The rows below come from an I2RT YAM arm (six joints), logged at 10 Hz.
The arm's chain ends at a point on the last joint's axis. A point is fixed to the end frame.
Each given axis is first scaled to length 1.
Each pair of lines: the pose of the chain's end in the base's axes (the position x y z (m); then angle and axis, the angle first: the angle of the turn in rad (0 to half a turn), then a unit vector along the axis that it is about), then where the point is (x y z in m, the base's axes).
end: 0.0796, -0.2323, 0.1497, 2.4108, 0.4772, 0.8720, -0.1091
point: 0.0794 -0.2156 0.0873
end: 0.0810, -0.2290, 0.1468, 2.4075, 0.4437, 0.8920, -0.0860
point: 0.0795 -0.2114 0.0846
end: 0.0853, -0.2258, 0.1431, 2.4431, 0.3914, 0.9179, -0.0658
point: 0.0792 -0.2077 0.0814
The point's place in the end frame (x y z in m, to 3 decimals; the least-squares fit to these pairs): 0.053 0.000 0.037
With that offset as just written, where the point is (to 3 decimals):
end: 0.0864, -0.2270, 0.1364, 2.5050, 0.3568, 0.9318, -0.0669
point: 0.075 -0.209 0.075
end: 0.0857, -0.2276, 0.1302, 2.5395, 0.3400, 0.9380, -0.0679
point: 0.071 -0.210 0.070
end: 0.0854, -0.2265, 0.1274, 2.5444, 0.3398, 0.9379, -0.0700
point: 0.071 -0.209 0.067
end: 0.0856, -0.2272, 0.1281, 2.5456, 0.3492, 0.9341, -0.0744
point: 0.071 -0.210 0.068
